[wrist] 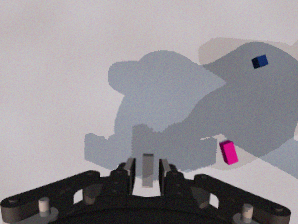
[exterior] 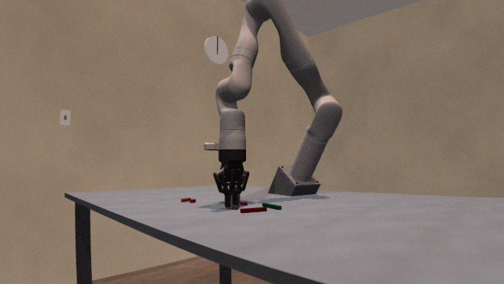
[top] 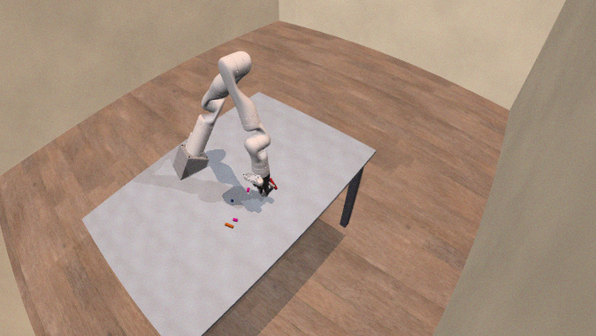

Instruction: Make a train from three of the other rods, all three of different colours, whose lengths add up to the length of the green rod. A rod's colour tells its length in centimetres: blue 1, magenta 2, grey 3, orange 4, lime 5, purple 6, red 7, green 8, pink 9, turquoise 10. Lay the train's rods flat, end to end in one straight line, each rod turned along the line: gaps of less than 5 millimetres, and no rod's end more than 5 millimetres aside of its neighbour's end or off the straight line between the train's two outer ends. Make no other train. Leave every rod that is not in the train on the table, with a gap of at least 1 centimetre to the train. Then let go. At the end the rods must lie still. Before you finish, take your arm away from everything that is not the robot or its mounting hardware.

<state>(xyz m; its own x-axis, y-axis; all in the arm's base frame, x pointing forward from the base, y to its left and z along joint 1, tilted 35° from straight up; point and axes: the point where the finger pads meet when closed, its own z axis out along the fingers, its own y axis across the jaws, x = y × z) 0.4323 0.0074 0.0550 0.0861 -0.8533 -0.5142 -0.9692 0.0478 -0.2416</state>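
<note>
The grey rod is 2 cm below my hand. From my hand the other things lie so: red rod 7 cm to the left, 2 cm below; green rod 8 cm behind, 7 cm to the left, 2 cm below; blue rod 12 cm to the right, 10 cm behind, 2 cm below.
</note>
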